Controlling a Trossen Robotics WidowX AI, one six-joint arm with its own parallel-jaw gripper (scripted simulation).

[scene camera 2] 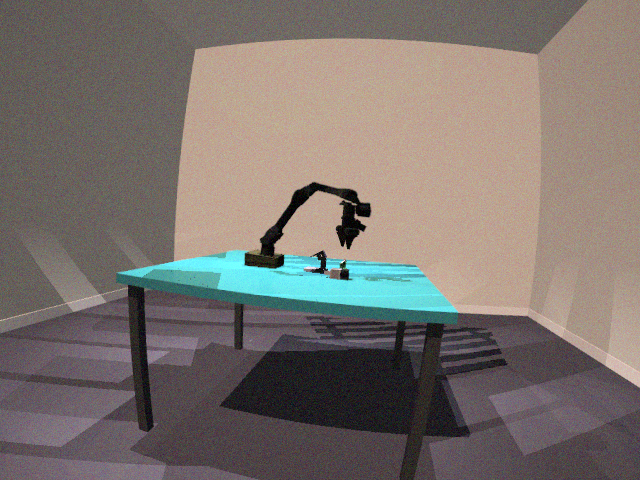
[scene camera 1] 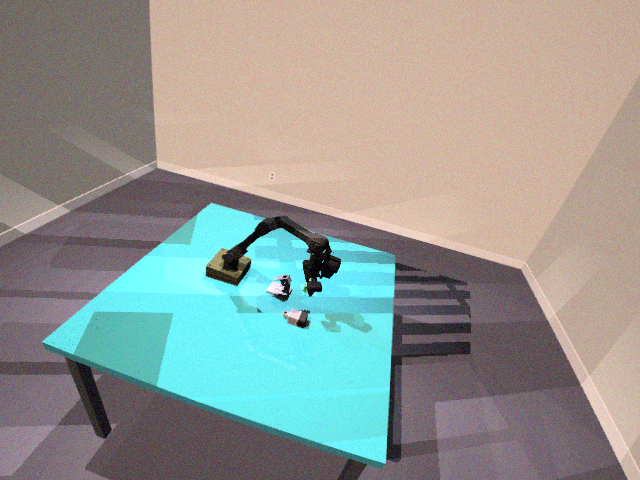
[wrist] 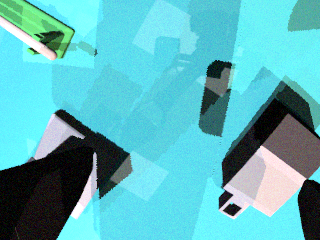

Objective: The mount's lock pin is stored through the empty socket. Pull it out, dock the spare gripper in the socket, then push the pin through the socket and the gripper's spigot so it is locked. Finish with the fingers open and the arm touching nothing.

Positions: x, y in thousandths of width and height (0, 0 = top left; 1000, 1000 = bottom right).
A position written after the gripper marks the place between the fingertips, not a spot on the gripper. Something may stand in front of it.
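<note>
Open and holding nothing, the gripper (wrist: 630, 735) shares the scene with a mount (wrist: 195, 556).
</note>
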